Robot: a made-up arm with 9 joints. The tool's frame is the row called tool. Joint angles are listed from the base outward. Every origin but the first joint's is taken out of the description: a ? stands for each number. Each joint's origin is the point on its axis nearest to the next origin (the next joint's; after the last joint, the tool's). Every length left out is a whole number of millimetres.
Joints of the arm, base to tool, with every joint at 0 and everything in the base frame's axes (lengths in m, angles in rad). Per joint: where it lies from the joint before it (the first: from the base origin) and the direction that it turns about. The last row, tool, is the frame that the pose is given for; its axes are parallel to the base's.
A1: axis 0 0 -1 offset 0 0 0.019
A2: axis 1 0 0 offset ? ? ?
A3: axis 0 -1 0 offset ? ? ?
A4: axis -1 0 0 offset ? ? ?
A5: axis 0 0 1 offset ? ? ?
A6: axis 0 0 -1 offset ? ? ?
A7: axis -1 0 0 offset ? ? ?
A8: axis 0 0 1 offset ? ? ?
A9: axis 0 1 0 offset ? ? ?
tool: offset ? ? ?
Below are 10 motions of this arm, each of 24 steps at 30 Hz.
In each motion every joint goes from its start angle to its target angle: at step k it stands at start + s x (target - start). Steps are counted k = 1, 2, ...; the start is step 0. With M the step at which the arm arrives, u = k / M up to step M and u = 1 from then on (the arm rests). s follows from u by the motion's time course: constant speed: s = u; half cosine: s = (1 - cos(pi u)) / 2; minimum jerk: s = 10 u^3 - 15 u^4 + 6 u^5.
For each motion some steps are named. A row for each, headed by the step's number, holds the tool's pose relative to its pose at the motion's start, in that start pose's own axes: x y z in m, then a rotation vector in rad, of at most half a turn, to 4 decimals.
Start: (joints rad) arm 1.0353 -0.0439 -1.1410 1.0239 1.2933 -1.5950 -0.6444 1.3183 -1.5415
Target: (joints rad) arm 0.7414 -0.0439 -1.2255 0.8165 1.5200 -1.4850 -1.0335 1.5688 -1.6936
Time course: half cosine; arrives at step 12
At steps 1, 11, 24:
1: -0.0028 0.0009 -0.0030 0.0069 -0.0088 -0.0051
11: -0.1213 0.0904 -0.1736 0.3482 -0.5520 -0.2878
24: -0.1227 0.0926 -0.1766 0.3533 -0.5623 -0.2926

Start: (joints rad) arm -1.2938 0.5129 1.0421 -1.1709 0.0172 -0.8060 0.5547 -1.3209 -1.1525
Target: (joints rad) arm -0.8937 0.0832 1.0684 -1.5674 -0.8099 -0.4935 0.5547 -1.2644 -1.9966
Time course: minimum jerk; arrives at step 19
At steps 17, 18, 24:
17: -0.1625 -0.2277 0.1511 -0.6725 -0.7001 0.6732
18: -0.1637 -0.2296 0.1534 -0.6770 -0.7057 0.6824
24: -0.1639 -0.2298 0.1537 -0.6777 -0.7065 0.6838

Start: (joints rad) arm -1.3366 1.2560 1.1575 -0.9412 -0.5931 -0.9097 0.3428 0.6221 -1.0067
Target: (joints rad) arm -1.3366 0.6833 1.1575 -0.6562 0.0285 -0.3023 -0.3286 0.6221 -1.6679
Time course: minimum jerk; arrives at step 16
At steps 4, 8, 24:
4: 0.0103 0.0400 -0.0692 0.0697 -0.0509 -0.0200
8: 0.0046 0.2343 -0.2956 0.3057 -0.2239 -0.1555
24: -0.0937 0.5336 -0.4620 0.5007 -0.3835 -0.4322

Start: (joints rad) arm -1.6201 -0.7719 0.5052 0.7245 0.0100 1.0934 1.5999 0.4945 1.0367
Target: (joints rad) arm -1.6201 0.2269 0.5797 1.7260 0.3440 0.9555 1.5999 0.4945 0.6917
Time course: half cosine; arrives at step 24
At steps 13, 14, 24:
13: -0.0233 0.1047 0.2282 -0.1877 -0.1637 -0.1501
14: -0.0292 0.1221 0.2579 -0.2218 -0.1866 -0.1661
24: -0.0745 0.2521 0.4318 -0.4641 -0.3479 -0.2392

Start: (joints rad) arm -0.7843 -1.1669 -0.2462 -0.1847 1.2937 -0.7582 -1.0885 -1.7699 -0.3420
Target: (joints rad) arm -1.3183 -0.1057 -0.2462 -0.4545 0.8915 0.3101 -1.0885 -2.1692 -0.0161
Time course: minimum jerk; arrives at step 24
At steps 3, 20, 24:
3: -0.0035 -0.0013 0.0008 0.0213 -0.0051 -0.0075
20: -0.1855 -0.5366 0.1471 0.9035 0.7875 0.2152
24: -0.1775 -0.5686 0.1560 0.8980 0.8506 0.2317

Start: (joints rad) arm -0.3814 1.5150 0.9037 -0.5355 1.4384 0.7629 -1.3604 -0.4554 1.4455
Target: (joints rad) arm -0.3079 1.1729 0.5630 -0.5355 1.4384 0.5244 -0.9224 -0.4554 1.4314
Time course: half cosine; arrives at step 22
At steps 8, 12, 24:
8: -0.0034 -0.0490 0.0266 0.0734 0.0581 -0.1641
12: -0.0088 -0.0957 0.0543 0.1316 0.1182 -0.3212
24: -0.0197 -0.1672 0.1031 0.2001 0.2188 -0.5596

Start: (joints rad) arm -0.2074 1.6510 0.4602 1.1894 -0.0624 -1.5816 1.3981 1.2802 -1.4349
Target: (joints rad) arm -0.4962 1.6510 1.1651 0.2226 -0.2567 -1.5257 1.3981 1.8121 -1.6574
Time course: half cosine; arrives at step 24
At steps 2, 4, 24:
2: -0.0037 0.0111 0.0118 -0.0079 -0.0001 -0.0084
4: -0.0133 0.0449 0.0452 -0.0314 -0.0006 -0.0326
24: 0.1038 0.8040 0.2865 -0.5261 -0.0617 -0.3426

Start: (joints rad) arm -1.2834 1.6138 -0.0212 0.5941 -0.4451 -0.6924 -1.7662 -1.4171 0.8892
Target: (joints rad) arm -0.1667 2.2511 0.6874 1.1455 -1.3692 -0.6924 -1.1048 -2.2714 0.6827
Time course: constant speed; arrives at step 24
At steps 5, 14, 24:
5: -0.1252 0.0075 0.0822 0.0844 -0.2266 0.3886
14: -0.4472 -0.1948 0.2389 0.4707 -0.1868 1.1181
24: -0.5082 -0.6574 0.6183 0.9083 0.6622 1.5487

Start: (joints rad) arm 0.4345 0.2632 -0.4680 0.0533 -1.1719 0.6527 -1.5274 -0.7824 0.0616
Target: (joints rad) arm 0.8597 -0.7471 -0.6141 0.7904 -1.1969 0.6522 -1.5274 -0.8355 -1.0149
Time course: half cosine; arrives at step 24
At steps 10, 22, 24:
10: -0.0795 0.0500 0.1274 0.3361 -0.5992 0.4645
22: -0.2472 -0.0447 0.2167 1.0957 -1.5920 1.1026
24: -0.2504 -0.0499 0.2156 1.1204 -1.6162 1.1202

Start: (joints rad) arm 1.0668 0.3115 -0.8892 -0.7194 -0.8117 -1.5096 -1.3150 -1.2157 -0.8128
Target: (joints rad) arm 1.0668 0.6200 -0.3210 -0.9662 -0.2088 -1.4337 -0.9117 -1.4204 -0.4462
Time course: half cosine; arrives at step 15
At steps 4, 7, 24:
4: -0.0608 -0.0477 0.0282 -0.0403 0.0709 0.1762
7: -0.1423 -0.1390 0.0858 -0.0955 0.1646 0.4786
24: -0.2267 -0.3348 0.2178 -0.1314 0.2488 1.0670

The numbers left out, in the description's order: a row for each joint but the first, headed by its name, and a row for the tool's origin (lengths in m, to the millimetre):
A2: -0.161 -0.095 0
A3: 0 -0.086 0.162
A4: 0 0 0.142
A5: 0 0.142 0.442
A6: 0.112 0.076 0
A7: 0.222 0.109 0
A8: 0 -0.303 -0.255
A9: -0.035 -0.013 0
tool: 0.029 0 -0.1

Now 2 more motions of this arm.
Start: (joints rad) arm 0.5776 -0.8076 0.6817 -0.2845 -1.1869 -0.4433 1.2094 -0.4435 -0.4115
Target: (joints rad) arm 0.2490 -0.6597 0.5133 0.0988 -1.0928 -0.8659 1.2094 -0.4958 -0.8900
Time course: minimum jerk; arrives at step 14
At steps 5, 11, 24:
5: 0.0513 0.0200 0.0216 0.0525 -0.2630 -0.0090
11: 0.1504 0.0800 0.1484 0.2046 -1.0054 -0.0513
24: 0.1551 0.0859 0.1657 0.2211 -1.0817 -0.0574

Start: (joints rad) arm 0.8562 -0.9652 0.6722 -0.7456 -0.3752 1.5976 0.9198 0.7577 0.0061
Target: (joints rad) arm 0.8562 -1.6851 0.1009 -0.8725 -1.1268 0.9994 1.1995 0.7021 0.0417
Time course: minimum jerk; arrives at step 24
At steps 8, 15, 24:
8: -0.0751 0.0937 0.0675 -0.1407 0.0795 -0.1636
15: -0.2161 0.4050 0.1398 -0.3685 0.2526 -0.6311
24: -0.2539 0.5951 0.1212 -0.4103 0.3294 -0.9038

